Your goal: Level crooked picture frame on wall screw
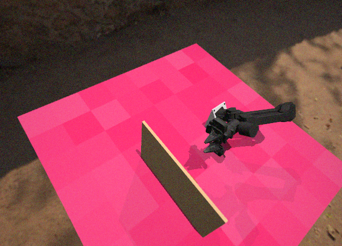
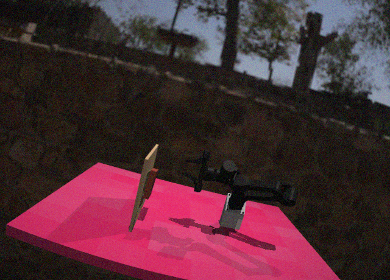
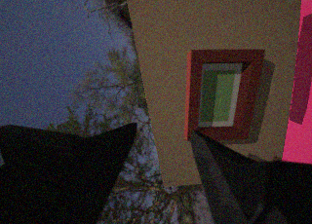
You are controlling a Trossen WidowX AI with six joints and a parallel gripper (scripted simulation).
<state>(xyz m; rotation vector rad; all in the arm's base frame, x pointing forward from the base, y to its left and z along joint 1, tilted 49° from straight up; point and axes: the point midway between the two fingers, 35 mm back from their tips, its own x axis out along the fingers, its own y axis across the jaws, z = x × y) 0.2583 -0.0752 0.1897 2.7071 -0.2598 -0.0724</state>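
Right now the picture frame is 13 cm ahead of my gripper tip, 11 cm below it and 1 cm to the right of it. Round my gripper tip: tan wall panel: 14 cm ahead, 11 cm below, 1 cm to the right.
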